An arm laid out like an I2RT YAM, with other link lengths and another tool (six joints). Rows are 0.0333 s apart.
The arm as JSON. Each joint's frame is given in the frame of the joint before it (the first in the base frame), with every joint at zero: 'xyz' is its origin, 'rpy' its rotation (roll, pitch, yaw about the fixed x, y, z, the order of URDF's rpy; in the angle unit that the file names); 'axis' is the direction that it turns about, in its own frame. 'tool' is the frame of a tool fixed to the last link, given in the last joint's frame.
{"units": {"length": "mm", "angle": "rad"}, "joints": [
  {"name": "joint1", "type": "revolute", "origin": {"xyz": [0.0, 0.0, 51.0], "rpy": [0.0, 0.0, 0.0]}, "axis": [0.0, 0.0, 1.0]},
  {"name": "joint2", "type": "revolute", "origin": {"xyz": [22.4, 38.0, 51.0], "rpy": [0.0, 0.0, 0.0]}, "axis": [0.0, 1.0, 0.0]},
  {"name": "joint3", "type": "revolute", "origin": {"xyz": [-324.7, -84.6, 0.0], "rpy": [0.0, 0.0, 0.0]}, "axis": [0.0, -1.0, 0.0]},
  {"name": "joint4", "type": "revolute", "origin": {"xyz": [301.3, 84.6, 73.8], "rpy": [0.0, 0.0, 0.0]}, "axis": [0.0, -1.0, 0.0]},
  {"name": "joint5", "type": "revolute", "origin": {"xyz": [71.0, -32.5, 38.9], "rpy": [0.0, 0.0, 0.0]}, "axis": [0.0, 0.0, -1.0]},
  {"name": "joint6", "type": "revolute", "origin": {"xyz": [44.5, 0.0, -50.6], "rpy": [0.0, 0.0, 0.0]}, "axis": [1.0, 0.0, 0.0]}
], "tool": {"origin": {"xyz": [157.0, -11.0, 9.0], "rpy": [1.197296, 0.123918, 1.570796]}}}
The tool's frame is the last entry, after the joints.
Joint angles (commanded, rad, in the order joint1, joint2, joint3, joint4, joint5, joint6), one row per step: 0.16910, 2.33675, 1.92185, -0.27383, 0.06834, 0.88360; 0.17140, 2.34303, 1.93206, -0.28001, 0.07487, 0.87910; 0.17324, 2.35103, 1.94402, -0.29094, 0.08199, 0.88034; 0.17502, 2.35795, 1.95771, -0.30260, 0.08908, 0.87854; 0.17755, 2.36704, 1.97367, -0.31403, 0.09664, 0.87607; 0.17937, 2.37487, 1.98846, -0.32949, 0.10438, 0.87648; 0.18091, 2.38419, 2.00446, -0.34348, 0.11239, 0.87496; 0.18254, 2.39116, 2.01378, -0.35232, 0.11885, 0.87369; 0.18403, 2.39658, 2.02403, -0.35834, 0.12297, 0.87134; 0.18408, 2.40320, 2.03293, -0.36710, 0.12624, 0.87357; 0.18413, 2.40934, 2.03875, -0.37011, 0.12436, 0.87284; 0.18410, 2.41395, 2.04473, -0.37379, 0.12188, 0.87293; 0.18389, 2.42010, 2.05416, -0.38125, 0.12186, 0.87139; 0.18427, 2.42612, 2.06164, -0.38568, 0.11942, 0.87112; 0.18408, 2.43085, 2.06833, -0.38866, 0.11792, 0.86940; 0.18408, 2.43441, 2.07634, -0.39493, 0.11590, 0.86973
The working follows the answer.
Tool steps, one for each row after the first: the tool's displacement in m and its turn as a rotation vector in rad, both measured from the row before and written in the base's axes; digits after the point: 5 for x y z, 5 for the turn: 0.00112, 0.00061, -0.00050, -0.00794, 0.00124, 0.00012; 0.00064, 0.00008, -0.00187, -0.00473, 0.00615, -0.00442; 0.00092, 0.00008, -0.00032, -0.00672, 0.00394, -0.00249; 0.00137, 0.00065, -0.00071, -0.00751, 0.00353, -0.00163; 0.00037, -0.00010, -0.00118, -0.00617, 0.00748, -0.00431; 0.00091, -0.00027, -0.00135, -0.00765, 0.00620, -0.00349; 0.00031, 0.00001, -0.00200, -0.00635, 0.00558, -0.00236; 0.00105, 0.00051, 0.00010, -0.00468, 0.00063, -0.00002; 0.00030, -0.00056, -0.00205, -0.00167, 0.00600, -0.00386; 0.00066, 0.00054, -0.00225, 0.00009, 0.00350, 0.00193; 0.00058, 0.00059, -0.00120, 0.00129, 0.00258, 0.00174; 0.00067, -0.00004, -0.00126, -0.00189, 0.00409, 0.00084; 0.00069, 0.00092, -0.00164, 0.00089, 0.00322, 0.00235; 0.00089, 0.00032, -0.00077, -0.00045, 0.00116, 0.00207; 0.00053, 0.00051, 0.00010, 0.00127, 0.00205, 0.00125
Tool pose at each row, in the base's axes (x y z in m, rotation vector in rad; rounded; the steps above come from the unrounded poses): 0.74604, 0.10489, 0.09863, 2.00658, 0.87684, 1.22748; 0.74716, 0.10550, 0.09813, 2.00127, 0.88113, 1.22111; 0.74780, 0.10558, 0.09625, 2.00323, 0.88135, 1.20996; 0.74872, 0.10567, 0.09594, 2.00147, 0.88348, 1.20056; 0.75009, 0.10632, 0.09523, 1.99857, 0.88667, 1.19147; 0.75046, 0.10622, 0.09405, 2.00029, 0.88828, 1.17824; 0.75138, 0.10595, 0.09270, 1.99964, 0.89075, 1.16564; 0.75168, 0.10596, 0.09070, 1.99927, 0.89359, 1.15509; 0.75273, 0.10646, 0.09080, 1.99600, 0.89580, 1.15140; 0.75303, 0.10590, 0.08874, 2.00000, 0.89528, 1.14275; 0.75369, 0.10644, 0.08650, 2.00220, 0.89912, 1.14071; 0.75427, 0.10703, 0.08530, 2.00473, 0.90181, 1.14018; 0.75494, 0.10699, 0.08404, 2.00603, 0.90555, 1.13568; 0.75564, 0.10791, 0.08240, 2.00855, 0.90940, 1.13463; 0.75653, 0.10822, 0.08163, 2.00855, 0.91244, 1.13441; 0.75706, 0.10873, 0.08173, 2.01077, 0.91435, 1.13408

